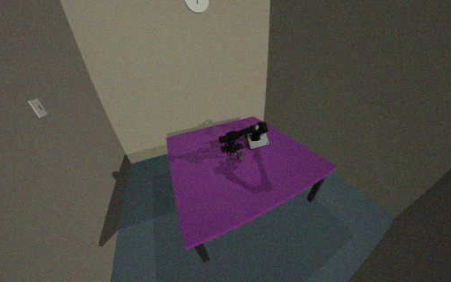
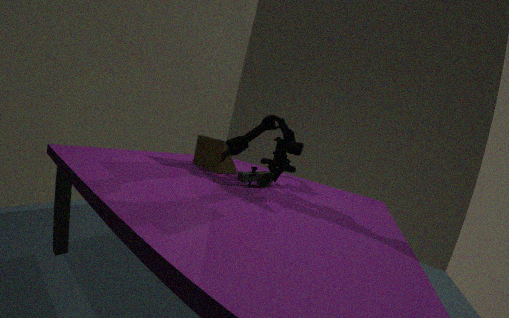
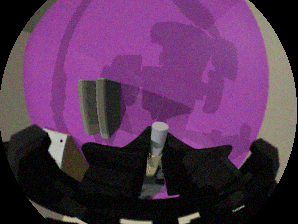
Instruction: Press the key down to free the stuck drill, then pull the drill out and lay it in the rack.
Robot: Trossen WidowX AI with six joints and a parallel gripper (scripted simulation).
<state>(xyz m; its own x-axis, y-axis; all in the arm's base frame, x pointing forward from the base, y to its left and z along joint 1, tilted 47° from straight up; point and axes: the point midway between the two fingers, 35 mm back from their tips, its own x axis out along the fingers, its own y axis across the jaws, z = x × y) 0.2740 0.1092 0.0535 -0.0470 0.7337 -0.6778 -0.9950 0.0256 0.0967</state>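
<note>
Right now the drill is 40 mm to the right of my gripper tip and 30 mm above it. From my gripper tip the other things lie so: grey fixture block: 10 mm behind, 140 mm to the right, 20 mm above.
</note>
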